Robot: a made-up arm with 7 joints.
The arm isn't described. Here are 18 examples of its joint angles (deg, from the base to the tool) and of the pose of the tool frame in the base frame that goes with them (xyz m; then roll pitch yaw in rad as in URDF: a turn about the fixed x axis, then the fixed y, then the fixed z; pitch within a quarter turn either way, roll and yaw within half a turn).
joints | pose
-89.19 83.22 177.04 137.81 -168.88 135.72 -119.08 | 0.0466 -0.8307 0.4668 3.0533 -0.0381 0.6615
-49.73 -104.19 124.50 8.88 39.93 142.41 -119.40 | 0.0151 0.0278 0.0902 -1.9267 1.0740 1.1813
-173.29 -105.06 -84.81 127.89 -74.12 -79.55 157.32 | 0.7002 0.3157 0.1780 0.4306 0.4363 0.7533
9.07 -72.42 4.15 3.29 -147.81 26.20 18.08 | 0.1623 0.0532 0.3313 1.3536 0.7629 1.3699
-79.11 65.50 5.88 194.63 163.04 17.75 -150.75 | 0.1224 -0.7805 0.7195 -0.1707 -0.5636 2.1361
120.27 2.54 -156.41 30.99 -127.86 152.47 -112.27 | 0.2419 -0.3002 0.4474 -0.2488 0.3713 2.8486
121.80 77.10 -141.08 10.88 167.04 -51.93 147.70 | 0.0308 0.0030 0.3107 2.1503 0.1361 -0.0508
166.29 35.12 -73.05 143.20 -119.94 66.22 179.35 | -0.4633 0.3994 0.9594 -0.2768 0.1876 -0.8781
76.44 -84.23 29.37 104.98 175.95 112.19 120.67 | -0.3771 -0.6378 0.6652 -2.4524 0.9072 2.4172
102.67 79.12 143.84 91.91 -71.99 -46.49 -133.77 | -0.2645 0.4176 0.7825 -0.1033 -0.1327 -1.8757
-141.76 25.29 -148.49 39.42 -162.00 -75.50 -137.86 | -0.0073 0.2046 0.4188 3.0221 0.2079 0.2828
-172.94 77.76 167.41 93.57 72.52 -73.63 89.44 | -0.4470 -0.2679 0.6980 1.4466 0.2204 -0.1964
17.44 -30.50 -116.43 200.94 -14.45 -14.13 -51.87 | -0.3324 0.1734 0.9983 -0.4730 -0.2459 0.1668
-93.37 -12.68 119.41 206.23 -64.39 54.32 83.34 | -0.1994 0.0506 1.1052 -0.6350 0.1526 -2.2544
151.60 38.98 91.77 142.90 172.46 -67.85 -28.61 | -0.5281 -0.0687 0.7462 2.7051 1.2861 0.7136
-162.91 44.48 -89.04 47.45 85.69 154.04 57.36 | -0.3596 0.2667 0.3033 1.3327 1.0431 -0.7083
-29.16 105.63 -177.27 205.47 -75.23 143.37 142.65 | 0.6392 -0.1947 -0.1099 0.8030 0.2770 3.1068
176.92 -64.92 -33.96 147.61 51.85 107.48 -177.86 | 0.6018 0.0430 0.8385 0.0679 1.1680 -2.6303
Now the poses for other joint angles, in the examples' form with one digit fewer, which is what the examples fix.
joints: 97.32 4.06 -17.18 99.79 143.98 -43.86 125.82
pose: 0.160 0.487 0.656 2.069 0.112 2.537
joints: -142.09 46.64 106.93 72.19 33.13 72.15 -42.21
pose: 0.276 -0.450 0.564 -1.874 -0.775 -0.585
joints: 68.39 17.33 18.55 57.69 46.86 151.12 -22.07
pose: -0.058 0.405 0.352 -1.017 0.454 2.981
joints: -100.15 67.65 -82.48 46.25 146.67 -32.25 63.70
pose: -0.380 0.000 0.281 -1.708 0.605 0.092
